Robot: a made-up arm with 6 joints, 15 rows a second.
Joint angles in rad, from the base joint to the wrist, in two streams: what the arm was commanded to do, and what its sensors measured. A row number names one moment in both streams.
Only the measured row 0 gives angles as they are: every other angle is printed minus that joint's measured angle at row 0.
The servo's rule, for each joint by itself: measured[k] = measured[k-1] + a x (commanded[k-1-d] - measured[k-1]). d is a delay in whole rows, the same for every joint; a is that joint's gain. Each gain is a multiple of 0.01, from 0.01 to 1. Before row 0 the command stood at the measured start. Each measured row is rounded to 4 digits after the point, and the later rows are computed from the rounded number. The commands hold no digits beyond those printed.
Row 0, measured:
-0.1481 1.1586 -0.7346 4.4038 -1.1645 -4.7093
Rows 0 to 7, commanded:
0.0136 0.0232 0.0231 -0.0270 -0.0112 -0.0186
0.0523 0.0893 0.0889 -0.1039 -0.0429 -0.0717
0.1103 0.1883 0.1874 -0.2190 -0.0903 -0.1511
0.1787 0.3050 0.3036 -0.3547 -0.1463 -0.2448
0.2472 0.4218 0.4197 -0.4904 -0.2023 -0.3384
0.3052 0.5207 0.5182 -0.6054 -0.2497 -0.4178
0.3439 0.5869 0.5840 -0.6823 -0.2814 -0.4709
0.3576 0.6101 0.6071 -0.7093 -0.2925 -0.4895
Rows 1 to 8, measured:
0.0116 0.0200 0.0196 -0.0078 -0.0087 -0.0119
0.0462 0.0796 0.0785 -0.0357 -0.0354 -0.0502
0.1007 0.1731 0.1711 -0.0889 -0.0782 -0.1148
0.1670 0.2865 0.2837 -0.1660 -0.1313 -0.1980
0.2352 0.4029 0.3993 -0.2601 -0.1867 -0.2879
0.2947 0.5042 0.5004 -0.3602 -0.2358 -0.3710
0.3365 0.5753 0.5715 -0.4536 -0.2714 -0.4349
0.3544 0.6052 0.6018 -0.5278 -0.2879 -0.4698
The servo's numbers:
d 0
a 0.85 0.86 0.85 0.29 0.78 0.64

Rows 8 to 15, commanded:
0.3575 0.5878 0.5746 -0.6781 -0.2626 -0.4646
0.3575 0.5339 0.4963 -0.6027 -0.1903 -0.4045
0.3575 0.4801 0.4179 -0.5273 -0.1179 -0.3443
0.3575 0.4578 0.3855 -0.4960 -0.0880 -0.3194
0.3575 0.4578 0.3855 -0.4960 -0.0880 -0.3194
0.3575 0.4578 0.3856 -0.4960 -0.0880 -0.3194
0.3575 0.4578 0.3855 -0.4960 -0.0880 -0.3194
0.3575 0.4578 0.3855 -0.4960 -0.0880 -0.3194
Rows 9 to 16, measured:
0.3570 0.5902 0.5787 -0.5714 -0.2682 -0.4665
0.3574 0.5418 0.5087 -0.5805 -0.2074 -0.4268
0.3575 0.4887 0.4315 -0.5651 -0.1376 -0.3740
0.3575 0.4621 0.3924 -0.5451 -0.0989 -0.3391
0.3575 0.4584 0.3865 -0.5309 -0.0904 -0.3265
0.3575 0.4579 0.3857 -0.5208 -0.0885 -0.3220
0.3575 0.4578 0.3855 -0.5136 -0.0881 -0.3203
0.3575 0.4578 0.3855 -0.5085 -0.0880 -0.3197

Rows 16 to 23, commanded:
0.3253 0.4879 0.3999 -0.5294 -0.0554 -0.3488
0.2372 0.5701 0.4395 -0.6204 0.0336 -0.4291
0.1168 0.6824 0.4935 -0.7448 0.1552 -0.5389
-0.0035 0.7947 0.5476 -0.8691 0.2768 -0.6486
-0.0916 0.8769 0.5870 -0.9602 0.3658 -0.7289
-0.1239 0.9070 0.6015 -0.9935 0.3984 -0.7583
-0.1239 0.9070 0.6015 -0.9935 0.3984 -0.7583
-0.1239 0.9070 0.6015 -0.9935 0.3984 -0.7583
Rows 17 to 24, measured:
0.3301 0.4837 0.3977 -0.5146 -0.0626 -0.3383
0.2511 0.5580 0.4332 -0.5453 0.0124 -0.3964
0.1369 0.6650 0.4845 -0.6032 0.1238 -0.4876
0.0176 0.7765 0.5381 -0.6803 0.2431 -0.5906
-0.0752 0.8628 0.5797 -0.7615 0.3388 -0.6791
-0.1166 0.9008 0.5982 -0.8288 0.3853 -0.7298
-0.1228 0.9061 0.6010 -0.8766 0.3955 -0.7480
-0.1237 0.9069 0.6014 -0.9105 0.3978 -0.7546

